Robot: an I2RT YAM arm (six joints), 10 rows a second.
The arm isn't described. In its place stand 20 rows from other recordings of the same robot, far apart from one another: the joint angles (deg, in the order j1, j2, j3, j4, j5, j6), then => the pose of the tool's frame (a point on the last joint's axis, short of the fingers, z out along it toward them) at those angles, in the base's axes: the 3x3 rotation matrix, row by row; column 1 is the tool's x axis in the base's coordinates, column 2 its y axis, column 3 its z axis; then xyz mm.
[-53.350 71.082 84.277 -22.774 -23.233 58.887] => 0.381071 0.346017 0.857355; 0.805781 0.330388 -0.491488; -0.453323 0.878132 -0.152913; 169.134 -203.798 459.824
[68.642 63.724 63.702 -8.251 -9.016 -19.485] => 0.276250 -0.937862 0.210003; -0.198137 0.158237 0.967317; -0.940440 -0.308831 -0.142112; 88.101 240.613 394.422
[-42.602 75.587 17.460 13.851 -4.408 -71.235] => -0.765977 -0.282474 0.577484; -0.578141 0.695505 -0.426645; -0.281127 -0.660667 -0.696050; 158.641 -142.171 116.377
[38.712 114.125 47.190 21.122 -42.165 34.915] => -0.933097 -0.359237 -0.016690; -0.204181 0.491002 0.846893; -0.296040 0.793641 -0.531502; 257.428 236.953 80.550
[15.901 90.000 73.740 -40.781 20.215 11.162] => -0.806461 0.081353 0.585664; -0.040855 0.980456 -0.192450; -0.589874 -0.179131 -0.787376; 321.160 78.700 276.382
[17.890 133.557 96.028 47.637 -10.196 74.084] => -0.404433 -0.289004 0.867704; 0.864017 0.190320 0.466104; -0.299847 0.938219 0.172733; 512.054 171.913 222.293
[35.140 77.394 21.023 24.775 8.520 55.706] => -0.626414 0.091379 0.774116; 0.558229 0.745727 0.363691; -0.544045 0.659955 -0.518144; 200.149 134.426 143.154
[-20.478 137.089 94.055 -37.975 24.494 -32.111] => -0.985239 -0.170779 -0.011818; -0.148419 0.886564 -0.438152; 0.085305 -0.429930 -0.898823; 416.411 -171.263 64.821
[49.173 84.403 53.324 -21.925 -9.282 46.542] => -0.947284 -0.178275 0.266216; -0.000647 0.831962 0.554832; -0.320395 0.525411 -0.788220; 192.264 231.312 213.994
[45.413 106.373 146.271 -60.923 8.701 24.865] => -0.482844 -0.442892 0.755453; 0.102235 0.828270 0.550924; -0.869718 0.343244 -0.354646; 246.593 242.503 530.800
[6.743 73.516 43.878 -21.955 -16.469 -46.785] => -0.323333 -0.764005 0.558348; -0.741987 0.570888 0.351487; -0.587292 -0.300639 -0.751468; 251.940 39.951 212.904
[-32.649 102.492 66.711 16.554 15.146 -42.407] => -0.696012 0.350892 0.626451; -0.327170 0.621647 -0.711699; -0.639161 -0.700307 -0.317872; 342.944 -230.782 240.993
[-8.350 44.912 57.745 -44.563 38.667 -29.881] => -0.769599 0.294958 0.566318; -0.280199 0.640954 -0.714609; -0.573764 -0.708644 -0.410631; 140.402 -43.088 359.273
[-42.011 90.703 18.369 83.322 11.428 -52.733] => -0.551319 0.597447 0.582327; -0.553234 0.260654 -0.791197; -0.624484 -0.758365 0.186825; 189.694 -180.360 182.999
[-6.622 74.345 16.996 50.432 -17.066 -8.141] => -0.093053 -0.194288 0.976521; -0.125481 0.975245 0.182077; -0.987723 -0.105592 -0.115128; 238.319 -17.149 180.786
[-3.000 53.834 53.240 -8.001 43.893 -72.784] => -0.734113 0.071226 0.675281; -0.650820 0.209850 -0.729655; -0.193678 -0.975136 -0.107698; 206.772 -35.552 369.195
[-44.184 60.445 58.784 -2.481 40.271 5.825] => 0.049365 0.994234 0.095198; 0.060007 0.092190 -0.993932; -0.996977 0.054778 -0.055110; 154.139 -181.900 388.717
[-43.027 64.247 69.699 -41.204 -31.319 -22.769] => -0.500090 0.087834 0.861508; 0.014513 0.995553 -0.093076; -0.865852 -0.034043 -0.499141; 179.463 -142.197 373.280
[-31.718 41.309 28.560 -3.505 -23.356 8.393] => -0.212348 0.191957 0.958155; 0.288771 0.949053 -0.126135; -0.933552 0.249903 -0.256961; 157.399 -80.688 262.367
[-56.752 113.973 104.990 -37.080 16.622 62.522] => 0.625334 0.770232 0.125295; 0.596691 -0.368476 -0.712871; -0.502908 0.520545 -0.690012; 240.200 -384.967 297.886
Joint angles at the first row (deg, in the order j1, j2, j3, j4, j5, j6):
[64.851, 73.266, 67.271, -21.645, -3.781, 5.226]
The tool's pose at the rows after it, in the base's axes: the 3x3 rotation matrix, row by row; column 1 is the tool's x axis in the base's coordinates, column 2 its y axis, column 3 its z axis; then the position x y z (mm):
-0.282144 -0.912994 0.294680; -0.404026 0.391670 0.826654; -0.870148 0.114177 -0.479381; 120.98 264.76 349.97
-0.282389 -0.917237 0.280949; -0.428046 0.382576 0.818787; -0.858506 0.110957 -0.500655; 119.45 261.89 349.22
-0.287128 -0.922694 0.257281; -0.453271 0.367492 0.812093; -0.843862 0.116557 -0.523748; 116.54 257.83 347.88
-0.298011 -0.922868 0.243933; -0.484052 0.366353 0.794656; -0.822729 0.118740 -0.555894; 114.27 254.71 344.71
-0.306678 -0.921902 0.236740; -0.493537 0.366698 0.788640; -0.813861 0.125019 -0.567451; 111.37 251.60 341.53
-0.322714 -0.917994 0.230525; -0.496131 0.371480 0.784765; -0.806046 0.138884 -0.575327; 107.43 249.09 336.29
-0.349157 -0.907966 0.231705; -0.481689 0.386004 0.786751; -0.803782 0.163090 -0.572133; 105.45 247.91 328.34
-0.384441 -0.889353 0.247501; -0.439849 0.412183 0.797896; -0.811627 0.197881 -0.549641; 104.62 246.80 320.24
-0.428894 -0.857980 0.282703; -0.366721 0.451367 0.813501; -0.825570 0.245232 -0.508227; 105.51 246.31 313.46
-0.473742 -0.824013 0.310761; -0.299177 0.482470 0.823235; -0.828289 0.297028 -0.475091; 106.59 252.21 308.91
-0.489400 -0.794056 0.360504; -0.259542 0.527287 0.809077; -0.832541 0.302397 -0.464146; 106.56 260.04 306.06
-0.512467 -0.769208 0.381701; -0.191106 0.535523 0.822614; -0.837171 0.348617 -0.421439; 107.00 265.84 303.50
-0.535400 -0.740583 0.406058; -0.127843 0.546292 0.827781; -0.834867 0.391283 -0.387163; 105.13 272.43 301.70
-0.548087 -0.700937 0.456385; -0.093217 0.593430 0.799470; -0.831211 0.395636 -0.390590; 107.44 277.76 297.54
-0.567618 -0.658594 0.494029; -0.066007 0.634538 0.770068; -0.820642 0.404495 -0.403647; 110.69 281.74 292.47
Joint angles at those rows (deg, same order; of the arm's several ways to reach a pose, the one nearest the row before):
[64.850, 73.593, 68.012, -23.176, -4.852, 4.818]
[64.814, 73.238, 68.136, -25.089, -5.405, 4.227]
[64.870, 72.575, 67.971, -27.203, -6.428, 3.892]
[64.999, 72.271, 67.852, -29.609, -6.591, 3.781]
[65.272, 71.521, 66.910, -30.226, -6.596, 4.162]
[65.836, 70.654, 65.332, -30.051, -6.368, 5.274]
[66.153, 69.936, 62.962, -28.152, -6.093, 7.199]
[66.313, 69.001, 59.946, -24.454, -5.388, 10.144]
[66.292, 68.138, 56.816, -19.303, -3.913, 14.230]
[66.802, 68.949, 55.444, -14.883, -2.215, 18.532]
[67.936, 70.481, 55.497, -12.685, 1.729, 20.869]
[68.452, 71.306, 54.400, -8.056, 3.032, 24.018]
[69.534, 72.308, 53.825, -4.396, 5.221, 27.310]
[69.908, 73.864, 54.094, -3.516, 8.857, 29.244]
[69.893, 75.331, 54.379, -3.372, 11.490, 31.384]

